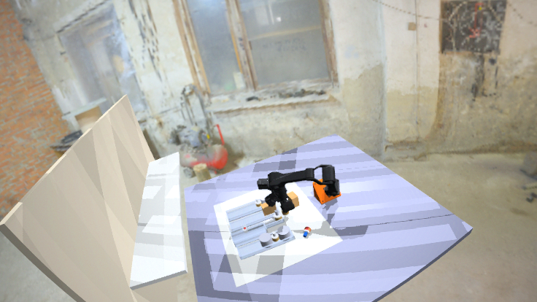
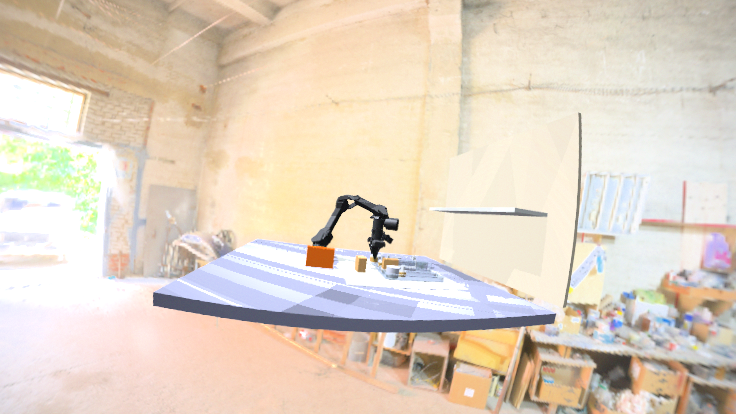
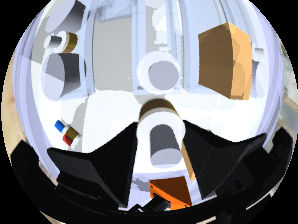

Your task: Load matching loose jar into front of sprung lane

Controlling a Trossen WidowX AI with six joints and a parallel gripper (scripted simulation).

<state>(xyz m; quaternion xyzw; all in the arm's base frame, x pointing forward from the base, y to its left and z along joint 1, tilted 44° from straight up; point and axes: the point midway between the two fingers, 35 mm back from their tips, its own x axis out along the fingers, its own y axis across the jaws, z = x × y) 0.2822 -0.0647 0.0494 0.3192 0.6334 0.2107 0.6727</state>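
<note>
The tan box is 9 cm behind my gripper tip, 7 cm to the right of it and 2 cm below it. Round my gripper tip: grey lane rack: 20 cm ahead, 4 cm below.
</note>
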